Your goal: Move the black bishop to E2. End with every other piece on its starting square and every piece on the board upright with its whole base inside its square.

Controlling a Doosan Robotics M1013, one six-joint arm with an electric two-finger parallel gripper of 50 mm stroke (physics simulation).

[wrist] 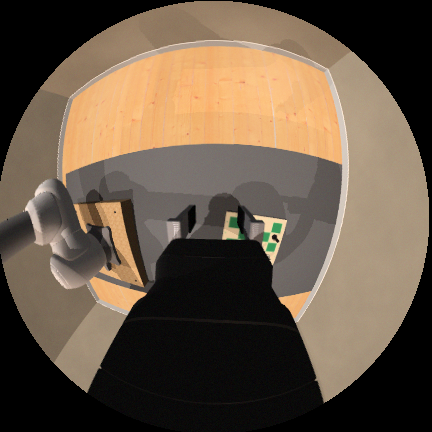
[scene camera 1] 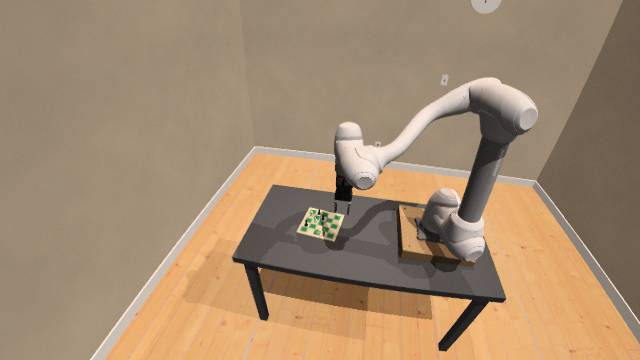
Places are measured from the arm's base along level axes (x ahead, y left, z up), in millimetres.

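Pixels of known places: gripper, between the fingertips: [wrist: 216, 213] [scene camera 1: 341, 212]; arm's base, origin of its link: [wrist: 102, 243] [scene camera 1: 431, 231].
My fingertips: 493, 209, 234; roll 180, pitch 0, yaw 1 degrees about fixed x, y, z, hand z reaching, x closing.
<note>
For each thing: its top centre in the pictures, then the offset to it from my fingertips, as dx, dy, dz. "*": a spot on its surface instead. Level surfaces: height alone.
- cream chessboard, centre of its top: [wrist: 251, 245] [scene camera 1: 321, 223] +127, -182, -272
- black piece, a spot on its surface: [wrist: 275, 238] * +205, -147, -252
- dark table, height of its surface: dz -278
The small green and cream chessboard [scene camera 1: 338, 230] [wrist: 271, 221] lies on the dark table. Three small black pieces [scene camera 1: 306, 224] [scene camera 1: 319, 212] [scene camera 1: 323, 218] stand on it in the scene view; which one is the black bishop is too small to tell. One black piece [wrist: 275, 238] shows near the board's right edge in the wrist view. Several paler pieces are on the board, too small to identify. My gripper [scene camera 1: 342, 213] [wrist: 216, 213] is open and empty, pointing down above the table near the board. Its right finger and black body hide part of the board in the wrist view.
The dark table [scene camera 1: 370, 260] [wrist: 175, 175] carries the board and a wooden base plate [scene camera 1: 410, 245] [wrist: 131, 240] with the arm's base on it. The arm reaches across the table from that base. Shadows of the arm fall across the table and beside the board.
</note>
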